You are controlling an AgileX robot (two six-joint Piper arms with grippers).
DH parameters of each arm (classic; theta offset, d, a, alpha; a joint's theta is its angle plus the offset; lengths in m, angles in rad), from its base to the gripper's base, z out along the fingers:
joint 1: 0 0.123 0 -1.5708
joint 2: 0.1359 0 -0.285 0
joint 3: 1.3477 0 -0.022 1.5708
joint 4: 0 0.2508 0 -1.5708
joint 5: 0 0 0.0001 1.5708
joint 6: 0 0.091 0 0
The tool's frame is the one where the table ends.
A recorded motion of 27 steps. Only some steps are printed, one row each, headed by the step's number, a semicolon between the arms.
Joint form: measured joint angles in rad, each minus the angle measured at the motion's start. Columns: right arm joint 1, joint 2, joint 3, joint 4, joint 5, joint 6; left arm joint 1, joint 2, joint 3, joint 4, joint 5, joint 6.
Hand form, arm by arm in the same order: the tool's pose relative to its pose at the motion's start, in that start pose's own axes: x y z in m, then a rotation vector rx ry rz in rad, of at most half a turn. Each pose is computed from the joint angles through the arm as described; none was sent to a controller.
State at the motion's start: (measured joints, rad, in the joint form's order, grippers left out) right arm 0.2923 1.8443 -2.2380 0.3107 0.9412 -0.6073; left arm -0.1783 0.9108 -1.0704 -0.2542 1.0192 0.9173
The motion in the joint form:
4: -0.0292 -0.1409 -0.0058 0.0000 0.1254 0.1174; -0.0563 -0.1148 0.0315 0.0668 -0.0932 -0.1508
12: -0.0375 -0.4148 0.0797 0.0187 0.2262 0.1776; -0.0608 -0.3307 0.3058 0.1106 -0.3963 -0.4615
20: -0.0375 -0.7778 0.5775 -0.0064 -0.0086 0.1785; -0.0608 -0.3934 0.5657 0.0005 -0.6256 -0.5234
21: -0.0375 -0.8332 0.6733 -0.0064 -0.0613 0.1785; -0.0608 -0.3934 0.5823 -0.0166 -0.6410 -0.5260
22: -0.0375 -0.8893 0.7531 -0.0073 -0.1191 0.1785; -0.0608 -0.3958 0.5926 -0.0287 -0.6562 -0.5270
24: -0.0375 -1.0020 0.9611 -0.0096 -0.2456 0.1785; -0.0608 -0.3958 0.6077 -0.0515 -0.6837 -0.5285
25: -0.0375 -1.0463 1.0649 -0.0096 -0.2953 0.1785; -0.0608 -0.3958 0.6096 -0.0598 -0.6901 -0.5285
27: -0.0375 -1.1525 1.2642 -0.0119 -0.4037 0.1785; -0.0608 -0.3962 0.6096 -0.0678 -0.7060 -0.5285
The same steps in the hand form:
4: -0.0181 0.0028 -0.0722 0.0128 -0.0178 0.0913; 0.0007 -0.0112 -0.0264 -0.1226 -0.1068 -0.0632
12: -0.0312 0.0336 -0.1877 0.0206 -0.1050 0.1087; 0.0389 -0.0381 -0.0240 -0.2812 -0.3003 -0.3437
20: 0.0203 0.0679 -0.2379 0.1067 -0.1799 0.1371; 0.0732 -0.0614 0.0172 -0.2596 -0.3665 -0.5120
21: 0.0335 0.0735 -0.2392 0.1191 -0.1893 0.1473; 0.0753 -0.0629 0.0204 -0.2538 -0.3703 -0.5312
22: 0.0441 0.0788 -0.2444 0.1403 -0.2179 0.1521; 0.0764 -0.0636 0.0217 -0.2544 -0.3797 -0.5433
24: 0.0771 0.0904 -0.2420 0.1750 -0.2396 0.1722; 0.0777 -0.0642 0.0241 -0.2553 -0.3959 -0.5662
25: 0.0961 0.0961 -0.2356 0.1821 -0.2277 0.1853; 0.0776 -0.0642 0.0242 -0.2550 -0.4021 -0.5734
27: 0.1340 0.1092 -0.2304 0.2112 -0.2339 0.2014; 0.0767 -0.0633 0.0235 -0.2619 -0.4177 -0.5799

